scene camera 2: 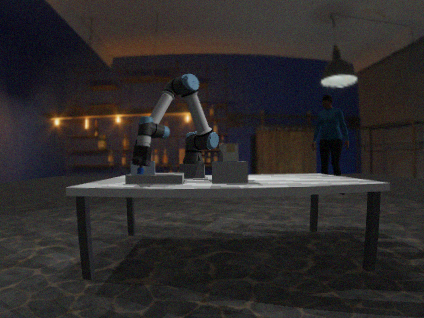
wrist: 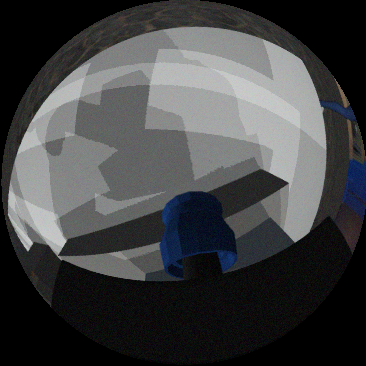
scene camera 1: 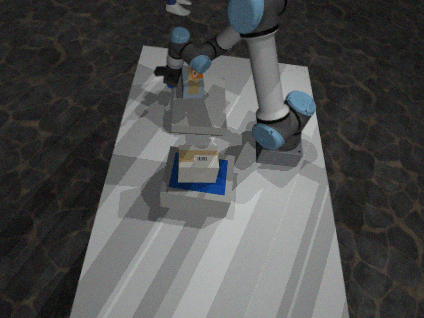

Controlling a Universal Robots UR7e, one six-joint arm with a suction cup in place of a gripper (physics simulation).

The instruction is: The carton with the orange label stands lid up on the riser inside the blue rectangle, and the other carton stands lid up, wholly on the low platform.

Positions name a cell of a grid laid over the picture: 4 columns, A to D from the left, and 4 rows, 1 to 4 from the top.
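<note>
From the wrist view I can give you my suction cup (wrist: C3), which holds nothing, and it's 16 cm from the middle of a low platform (wrist: B3). That same view has a riser (wrist: A3) in it too. Scene camera 1 shows the riser (scene camera 1: B3) as well, and so does scene camera 2, where you'd find the riser (scene camera 2: C3) again.
</note>
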